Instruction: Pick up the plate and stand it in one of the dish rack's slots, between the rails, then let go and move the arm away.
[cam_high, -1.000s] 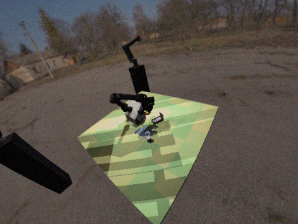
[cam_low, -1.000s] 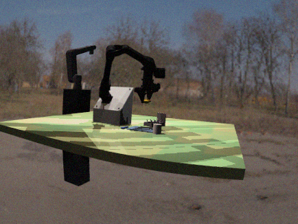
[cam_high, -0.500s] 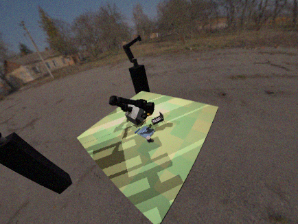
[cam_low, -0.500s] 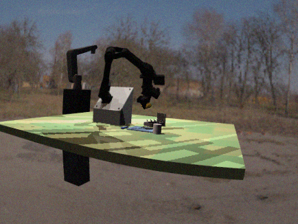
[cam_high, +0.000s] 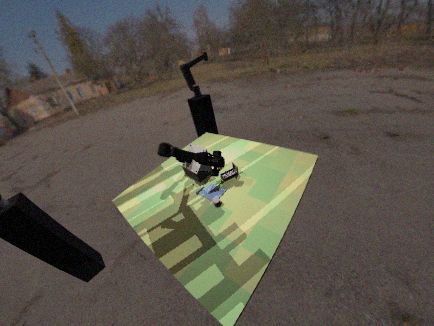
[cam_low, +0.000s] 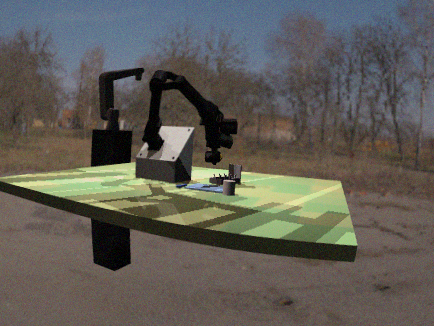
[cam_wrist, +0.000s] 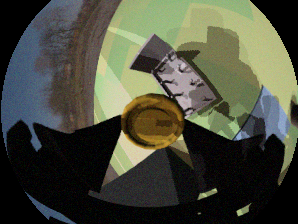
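Right now the dish rack is 8 cm below my gripper tip, 4 cm ahead of it and 3 cm to the left of it. From my gripper tip the other things lie so: plate (1 cm above); then blue mat (18 cm to the right, 10 cm below, 5 cm ahead).
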